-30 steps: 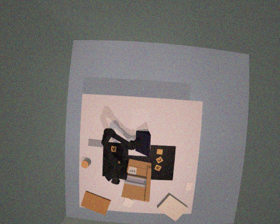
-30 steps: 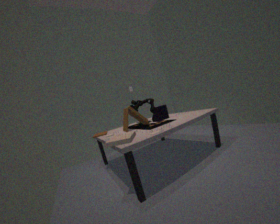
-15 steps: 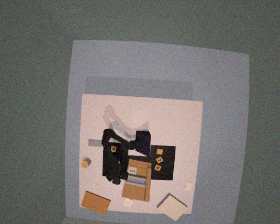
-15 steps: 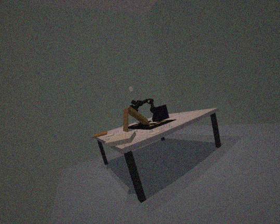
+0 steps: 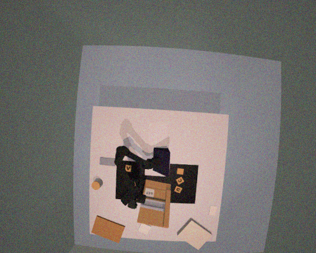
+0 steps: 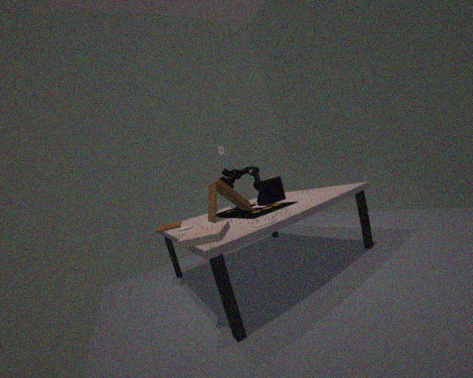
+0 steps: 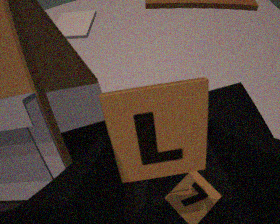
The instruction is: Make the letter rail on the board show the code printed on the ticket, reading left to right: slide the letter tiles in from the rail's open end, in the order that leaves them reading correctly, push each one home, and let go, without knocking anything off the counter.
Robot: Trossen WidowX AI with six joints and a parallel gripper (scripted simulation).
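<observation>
Now: the white ticket 12 cm to the left of my gripper tip, 7 cm below it and 5 cm behind it. The rest, counted from my gripper tip: grey block 31 cm to the right, 24 cm behind, 16 cm below; black mat 17 cm to the left, 17 cm below, 14 cm behind; letter tile right at my gripper tip.
</observation>
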